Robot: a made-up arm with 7 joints.
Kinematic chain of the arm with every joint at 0, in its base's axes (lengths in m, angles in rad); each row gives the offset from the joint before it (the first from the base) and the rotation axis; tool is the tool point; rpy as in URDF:
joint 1: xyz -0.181 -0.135 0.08 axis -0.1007 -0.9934 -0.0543
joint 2: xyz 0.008 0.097 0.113 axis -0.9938 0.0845 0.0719
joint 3: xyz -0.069 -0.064 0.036 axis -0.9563 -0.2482 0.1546
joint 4: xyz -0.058 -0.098 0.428 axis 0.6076 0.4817 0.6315
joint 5: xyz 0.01 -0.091 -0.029 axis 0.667 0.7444 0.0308
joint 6: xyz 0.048 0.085 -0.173 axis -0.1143 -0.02 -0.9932
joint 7: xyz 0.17 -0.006 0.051 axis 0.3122 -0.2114 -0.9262
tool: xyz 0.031 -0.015 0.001 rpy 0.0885 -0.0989 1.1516
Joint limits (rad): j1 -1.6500..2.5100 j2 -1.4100..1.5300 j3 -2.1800..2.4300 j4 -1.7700..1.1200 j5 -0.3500..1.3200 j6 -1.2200..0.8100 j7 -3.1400..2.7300
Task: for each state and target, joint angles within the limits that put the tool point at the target. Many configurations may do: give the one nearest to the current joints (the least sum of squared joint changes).
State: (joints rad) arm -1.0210 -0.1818 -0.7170 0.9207 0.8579 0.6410 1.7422
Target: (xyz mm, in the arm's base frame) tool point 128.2 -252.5 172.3
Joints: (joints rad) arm -1.5024 -0.0038 -0.6489 0.7612 0.6071 0.4911 1.7124
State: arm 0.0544 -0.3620 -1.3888 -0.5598 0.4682 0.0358 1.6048
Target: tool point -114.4 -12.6 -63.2
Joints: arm 0.4649 -0.9693 -2.1434 0.0265 0.5317 -0.0099 1.4666
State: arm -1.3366 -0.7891 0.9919 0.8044 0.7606 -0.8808 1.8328
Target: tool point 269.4 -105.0 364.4
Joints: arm -1.5398 -0.9317 0.7544 0.8265 0.8197 -0.9449 1.8401
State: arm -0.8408 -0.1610 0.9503 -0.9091 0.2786 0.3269 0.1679
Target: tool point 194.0 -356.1 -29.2
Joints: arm -1.6497 -0.5337 0.4476 -0.4682 0.5060 0.1416 0.1230
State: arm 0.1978 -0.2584 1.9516 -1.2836 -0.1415 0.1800 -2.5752
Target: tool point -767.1 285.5 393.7
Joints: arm 0.5606 -0.5361 1.7125 -1.4966 -0.2026 0.3269 -2.5797
